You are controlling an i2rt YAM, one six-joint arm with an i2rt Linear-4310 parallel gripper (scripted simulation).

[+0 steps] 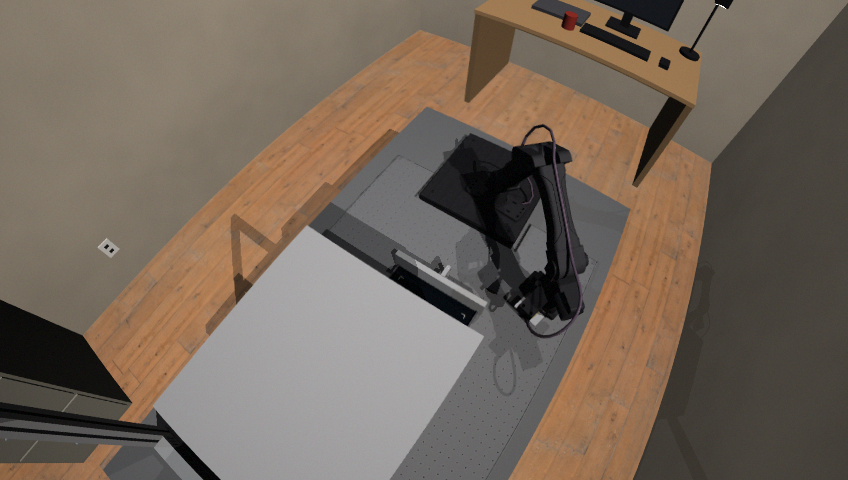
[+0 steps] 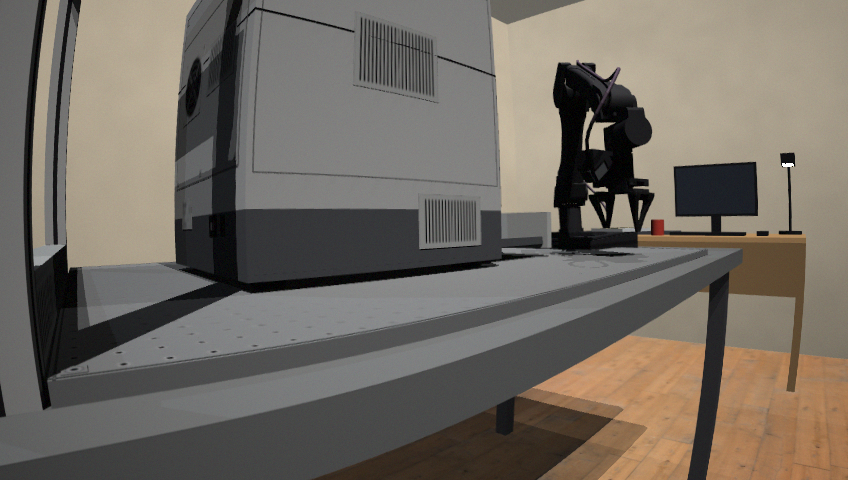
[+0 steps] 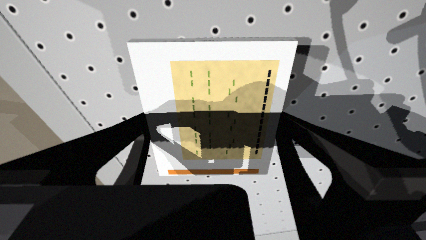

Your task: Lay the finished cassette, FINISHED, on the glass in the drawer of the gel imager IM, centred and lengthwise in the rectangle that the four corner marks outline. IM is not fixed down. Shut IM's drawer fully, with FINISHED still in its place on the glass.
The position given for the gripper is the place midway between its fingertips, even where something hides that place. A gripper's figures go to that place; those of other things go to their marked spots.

The gripper [image 2: 621, 231] is 93 cm from the lens. A gel imager IM [image 2: 307, 146]: 50 cm from the lens.
